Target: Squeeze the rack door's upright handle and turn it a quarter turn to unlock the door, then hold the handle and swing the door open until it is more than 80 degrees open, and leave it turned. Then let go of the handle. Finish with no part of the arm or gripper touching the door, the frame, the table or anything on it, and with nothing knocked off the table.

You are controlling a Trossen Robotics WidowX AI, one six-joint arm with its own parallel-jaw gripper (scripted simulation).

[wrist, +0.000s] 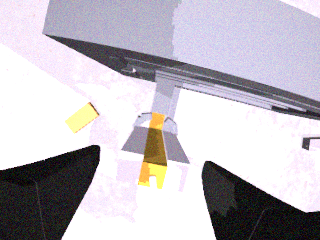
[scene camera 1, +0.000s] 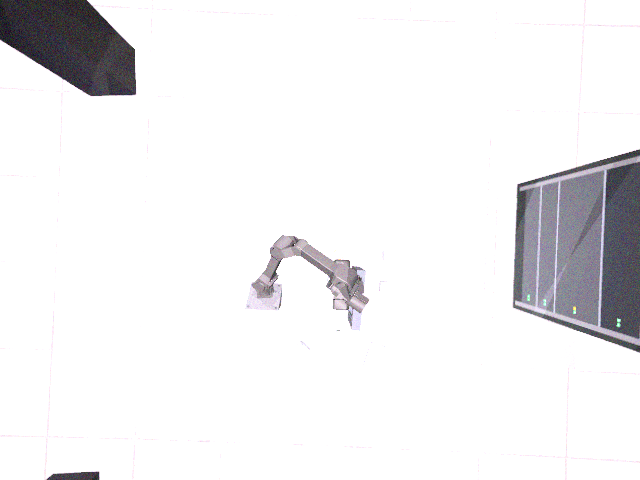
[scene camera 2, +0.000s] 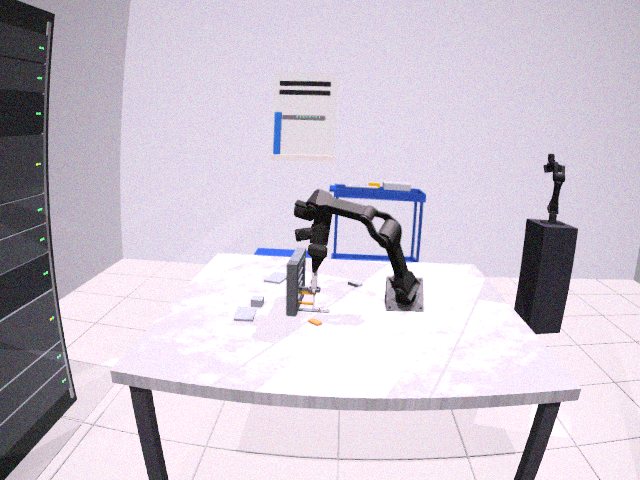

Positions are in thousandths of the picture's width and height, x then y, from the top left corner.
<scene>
My gripper (scene camera 2: 491,561) is open, with nothing in its grasp. Further things: a grey rack frame (scene camera 2: 460,547).
My gripper shows as well in the wrist view (wrist: 477,669). The grey rack frame also shows in the wrist view (wrist: 827,219).
</scene>
